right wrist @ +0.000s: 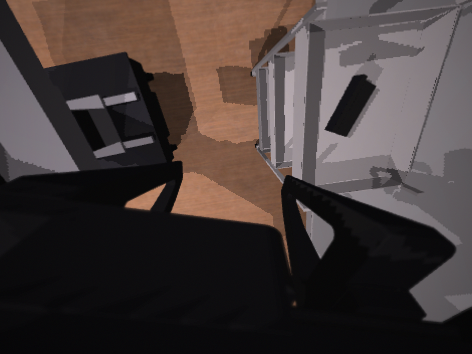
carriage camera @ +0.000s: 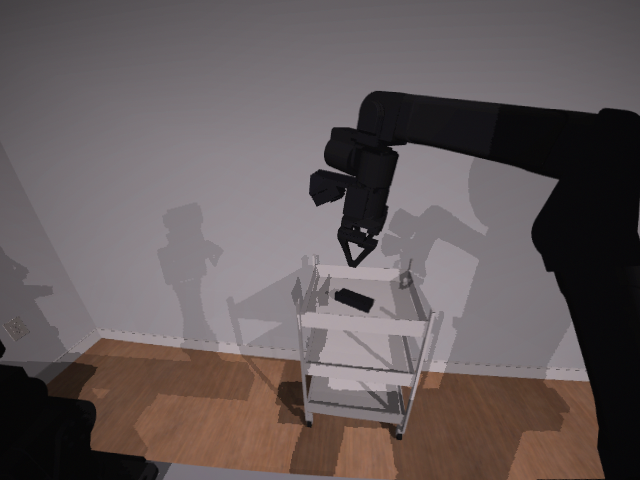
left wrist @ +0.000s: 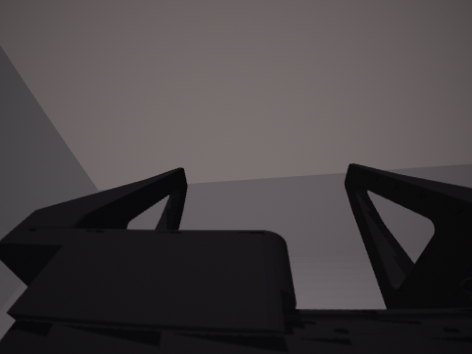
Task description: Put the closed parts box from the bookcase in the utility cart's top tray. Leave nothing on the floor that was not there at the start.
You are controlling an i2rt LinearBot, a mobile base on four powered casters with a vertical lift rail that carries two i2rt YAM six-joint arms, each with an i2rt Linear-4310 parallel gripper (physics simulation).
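Places are measured from the left arm's base along level axes (x right, y ahead, z up), in centimetres.
Where they show: left gripper, between the fingertips: (left wrist: pixel 264 175); right gripper, between the fingertips: (right wrist: pixel 233 176) (carriage camera: pixel 356 256).
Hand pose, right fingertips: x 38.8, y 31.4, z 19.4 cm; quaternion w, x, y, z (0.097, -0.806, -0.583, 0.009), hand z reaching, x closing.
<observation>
Each offset is from my right fingertips to the top centre of the thing. "spot": to the spot under its first point. Level surfaces: height alone.
A black closed parts box @[dz -37.0, dx +3.5, dy +35.3 cm] (carriage camera: pixel 354 300) (right wrist: pixel 351 106) lies flat in the top tray of the white utility cart @[spot: dz -36.8, dx +4.9, dy +19.8 cm] (carriage camera: pixel 361 323) (right wrist: pixel 312 100), inside its rims and askew to them. My right gripper (carriage camera: pixel 354 265) (right wrist: pixel 233 176) points down and is open and empty. In the right wrist view the box and tray lie beyond its right finger, and floor shows between the fingertips. My left gripper (left wrist: pixel 264 175) is open and empty, with wall and ceiling behind its fingers. The bookcase does not show in these views.
The cart stands on the wooden floor @[dz -106.8 cm] (carriage camera: pixel 196 423) near the back wall (carriage camera: pixel 155 129). My dark mobile base (right wrist: pixel 95 77) shows at the left of the right wrist view, apart from the cart. A side wall (carriage camera: pixel 31 248) rises at the far left.
</observation>
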